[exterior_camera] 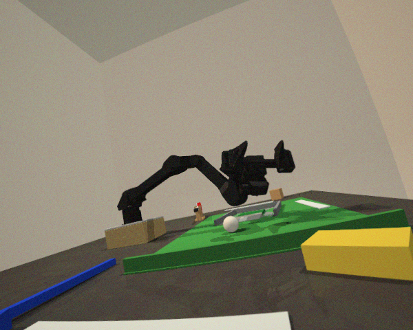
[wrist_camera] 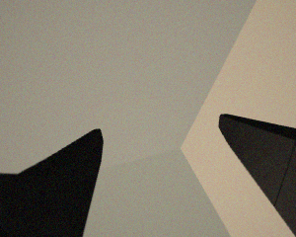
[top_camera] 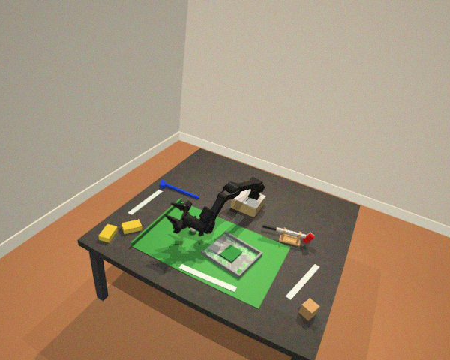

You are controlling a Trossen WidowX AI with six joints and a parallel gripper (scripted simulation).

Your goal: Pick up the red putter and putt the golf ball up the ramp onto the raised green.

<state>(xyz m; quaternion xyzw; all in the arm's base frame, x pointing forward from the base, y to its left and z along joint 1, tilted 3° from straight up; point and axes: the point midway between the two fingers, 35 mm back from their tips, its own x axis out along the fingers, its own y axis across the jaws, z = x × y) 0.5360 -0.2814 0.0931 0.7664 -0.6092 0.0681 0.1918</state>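
Right now my gripper tip is 590 mm to the right of the red putter, 330 mm past it and 150 mm above it. The rest, counted from my gripper tip: blue putter: 420 mm behind, 190 mm below, 170 mm to the right; white golf ball: 180 mm below, 130 mm behind, 100 mm to the left; green wall: 190 mm below, 110 mm to the right, 90 mm behind.
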